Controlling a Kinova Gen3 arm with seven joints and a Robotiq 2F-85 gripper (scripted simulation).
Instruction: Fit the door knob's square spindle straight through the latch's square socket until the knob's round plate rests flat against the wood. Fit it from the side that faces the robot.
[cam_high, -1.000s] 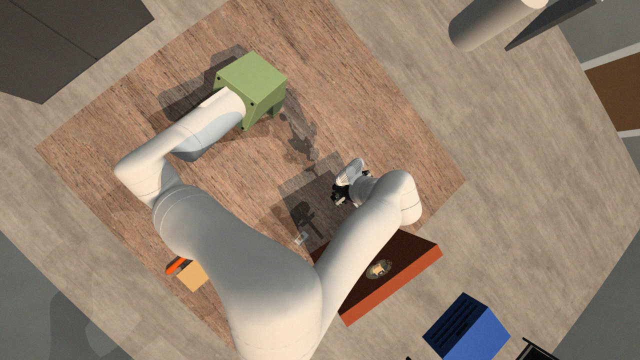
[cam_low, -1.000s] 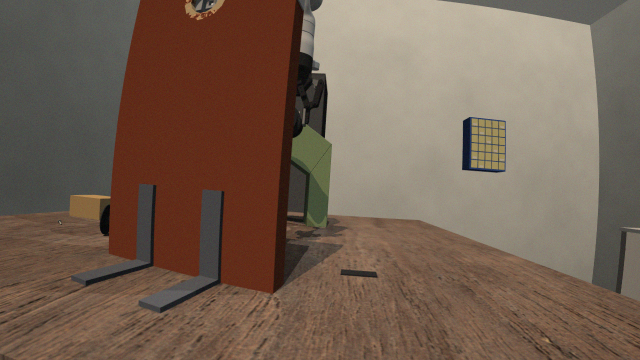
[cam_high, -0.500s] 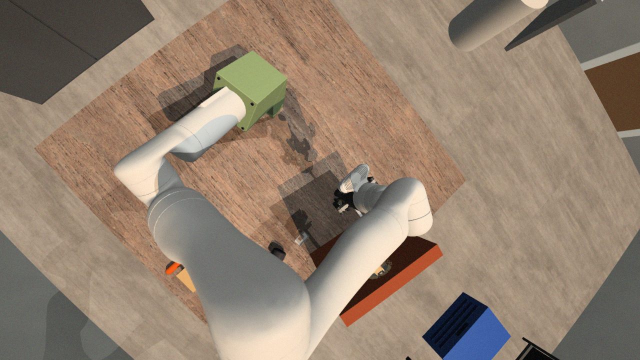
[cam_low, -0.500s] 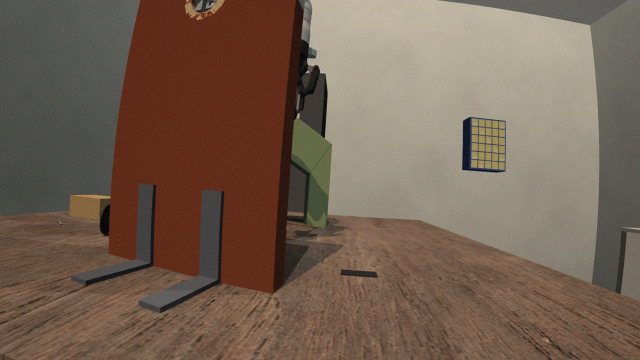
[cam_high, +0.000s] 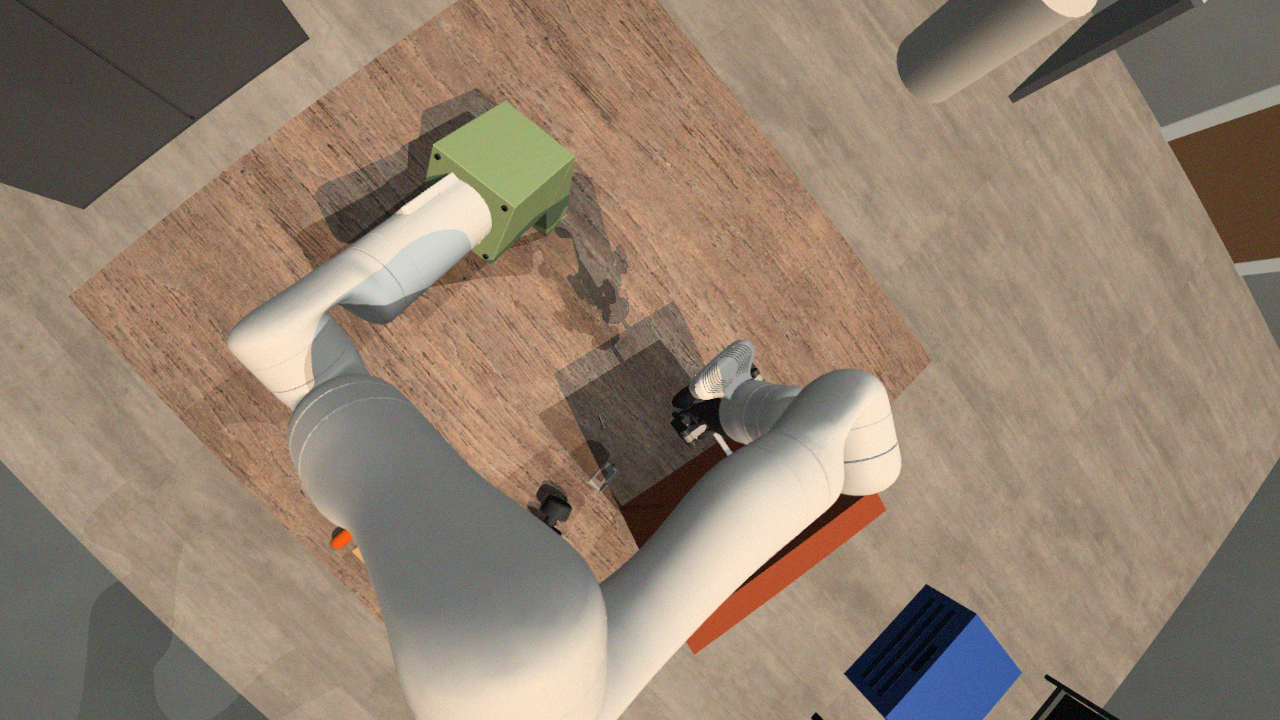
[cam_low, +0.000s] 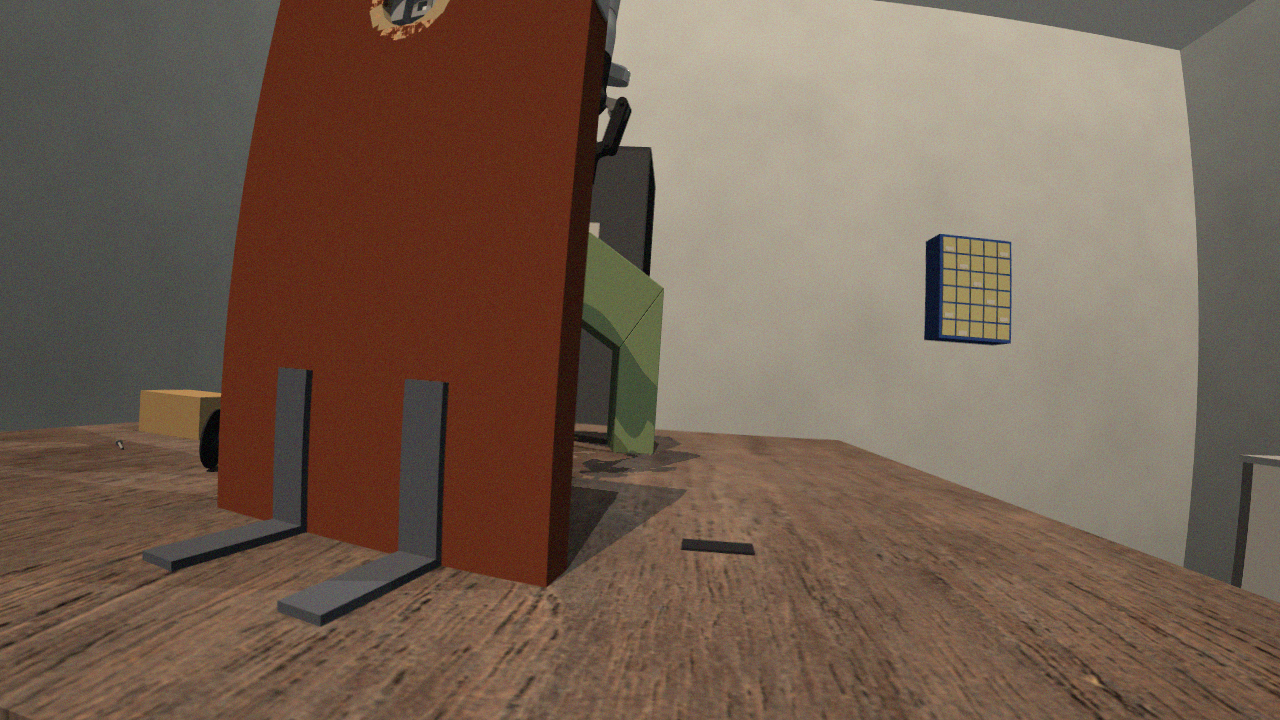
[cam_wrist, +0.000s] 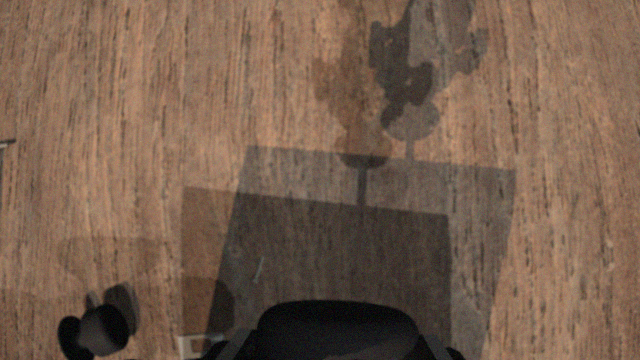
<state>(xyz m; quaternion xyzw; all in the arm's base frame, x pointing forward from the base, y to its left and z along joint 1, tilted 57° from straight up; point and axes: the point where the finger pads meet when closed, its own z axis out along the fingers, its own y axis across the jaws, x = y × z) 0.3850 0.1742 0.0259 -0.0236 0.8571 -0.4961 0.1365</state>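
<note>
Right now my hand is 20 cm short of the latch socket, 7 cm to the left of it and 7 cm below it. From my hand the other things lie so: tan box 10 cm behind, 57 cm to the right, 31 cm below; then dark flat strip 12 cm ahead, 19 cm to the left, 34 cm below.
</note>
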